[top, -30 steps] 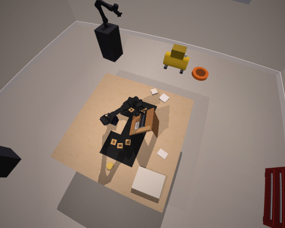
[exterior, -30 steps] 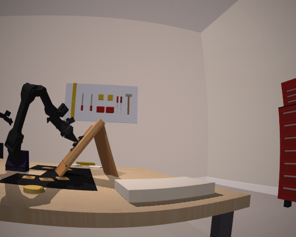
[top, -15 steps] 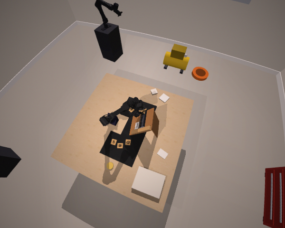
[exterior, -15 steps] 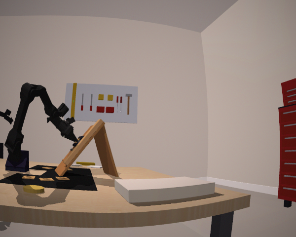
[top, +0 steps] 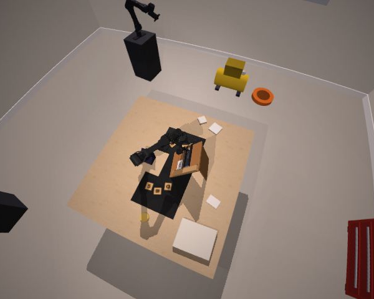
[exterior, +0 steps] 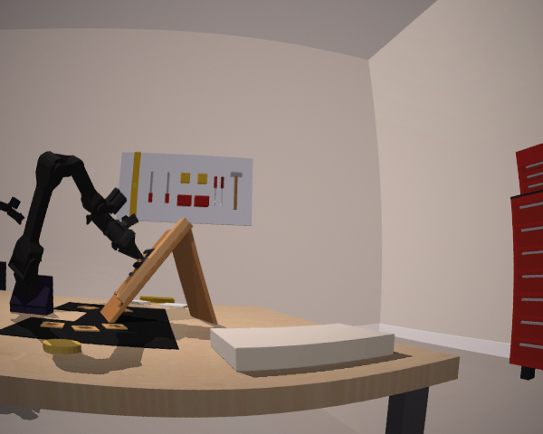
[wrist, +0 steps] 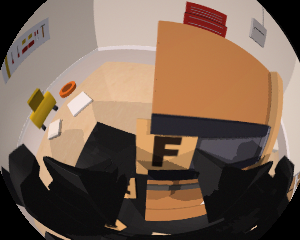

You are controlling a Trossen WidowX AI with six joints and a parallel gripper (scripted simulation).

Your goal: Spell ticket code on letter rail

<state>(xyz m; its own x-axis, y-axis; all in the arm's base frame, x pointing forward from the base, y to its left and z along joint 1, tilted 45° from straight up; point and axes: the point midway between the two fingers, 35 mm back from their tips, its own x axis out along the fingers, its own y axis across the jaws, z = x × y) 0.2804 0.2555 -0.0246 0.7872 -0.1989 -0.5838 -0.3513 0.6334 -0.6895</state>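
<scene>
The white ticket is 140 mm to the right of my gripper tip, 80 mm below it and 10 mm behind it. Round my gripper tip: black mat (180 mm to the right, 180 mm below, 120 mm behind); then white slab (570 mm to the right, 370 mm ahead, 160 mm below).
</scene>
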